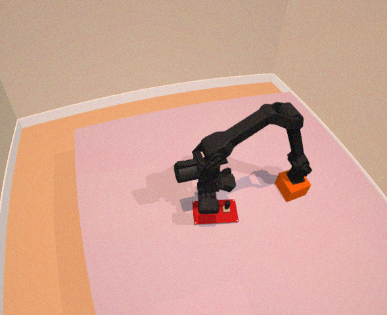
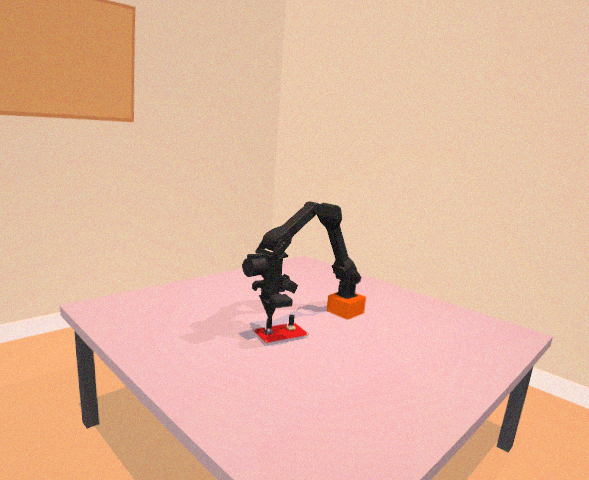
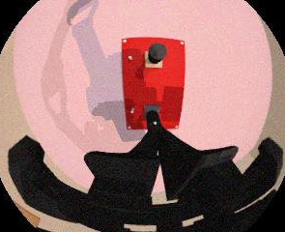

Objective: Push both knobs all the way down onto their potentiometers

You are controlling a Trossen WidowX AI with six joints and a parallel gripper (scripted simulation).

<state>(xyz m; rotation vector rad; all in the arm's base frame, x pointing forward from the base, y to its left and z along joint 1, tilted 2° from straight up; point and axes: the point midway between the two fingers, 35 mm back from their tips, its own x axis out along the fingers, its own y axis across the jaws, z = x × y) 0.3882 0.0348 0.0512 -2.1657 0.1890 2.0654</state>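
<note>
Now: the black knob 10 mm below my gripper tip.
</note>
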